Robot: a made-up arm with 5 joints.
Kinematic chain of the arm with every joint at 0, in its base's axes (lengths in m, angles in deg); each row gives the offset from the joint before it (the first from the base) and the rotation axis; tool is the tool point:
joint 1: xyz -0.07 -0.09 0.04 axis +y
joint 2: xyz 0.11 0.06 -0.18 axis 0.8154 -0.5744 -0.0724
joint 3: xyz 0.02 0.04 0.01 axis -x
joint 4: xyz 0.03 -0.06 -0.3 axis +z
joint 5: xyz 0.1 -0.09 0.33 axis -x
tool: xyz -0.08 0 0.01
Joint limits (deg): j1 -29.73..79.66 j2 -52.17..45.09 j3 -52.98..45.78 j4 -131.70..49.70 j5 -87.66..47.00
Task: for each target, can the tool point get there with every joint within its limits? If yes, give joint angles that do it. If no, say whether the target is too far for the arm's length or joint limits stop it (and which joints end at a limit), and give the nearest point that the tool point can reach.
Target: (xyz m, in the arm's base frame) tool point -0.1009 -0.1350 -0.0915
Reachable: yes | joints 55.68 32.88 33.23 -34.55 32.81
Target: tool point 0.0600 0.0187 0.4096
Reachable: no: joint limits stop it (at a limit: joint 1, joint 3) | nearest point 0.1253 -0.0360 0.1067 | short by 0.315 m
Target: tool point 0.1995 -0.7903 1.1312
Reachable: no: too far | nearest point 0.1201 -0.1241 0.0902 | short by 1.238 m
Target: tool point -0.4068 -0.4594 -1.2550
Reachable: no: too far | nearest point -0.1568 -0.0998 -0.2938 | short by 1.056 m
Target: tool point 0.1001 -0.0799 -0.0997
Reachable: yes | joints 19.54 -17.71 23.33 4.50 11.22
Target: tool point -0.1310 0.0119 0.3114
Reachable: no: joint limits stop it (at a limit: joint 1, joint 3) | nearest point 0.0669 -0.0425 0.0790 | short by 0.310 m
